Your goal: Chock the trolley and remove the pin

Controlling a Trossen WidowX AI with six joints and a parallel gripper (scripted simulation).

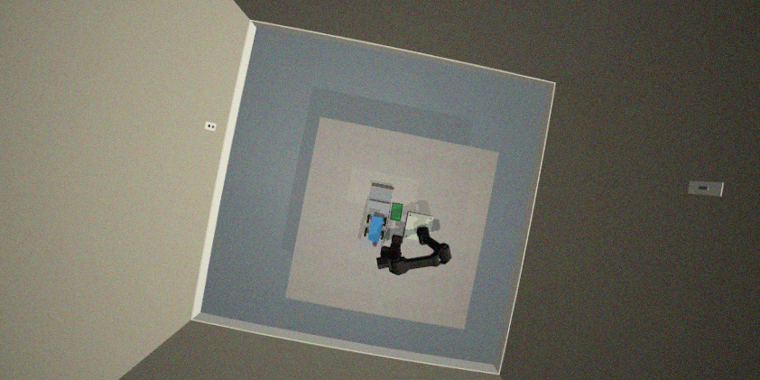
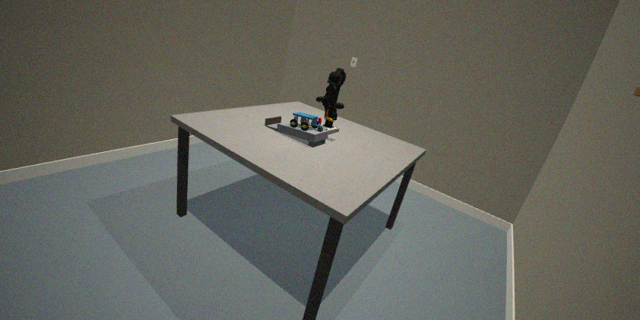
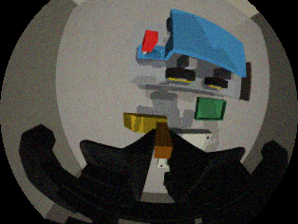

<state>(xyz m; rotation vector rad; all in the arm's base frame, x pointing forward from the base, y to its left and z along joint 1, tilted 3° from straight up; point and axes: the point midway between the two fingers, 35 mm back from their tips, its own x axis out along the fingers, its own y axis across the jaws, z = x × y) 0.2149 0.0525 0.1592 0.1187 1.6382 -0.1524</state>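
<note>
Right now my gripper tip is 12 cm short of the red-headed stop pin, 4 cm above it and 1 cm to the right of it. Round my gripper tip: blue trolley: 12 cm ahead, 10 cm to the right, 5 cm below; then yellow chock: 2 cm to the left, 1 cm below; then grey ramp: 12 cm below, 12 cm ahead, 10 cm to the right.
</note>
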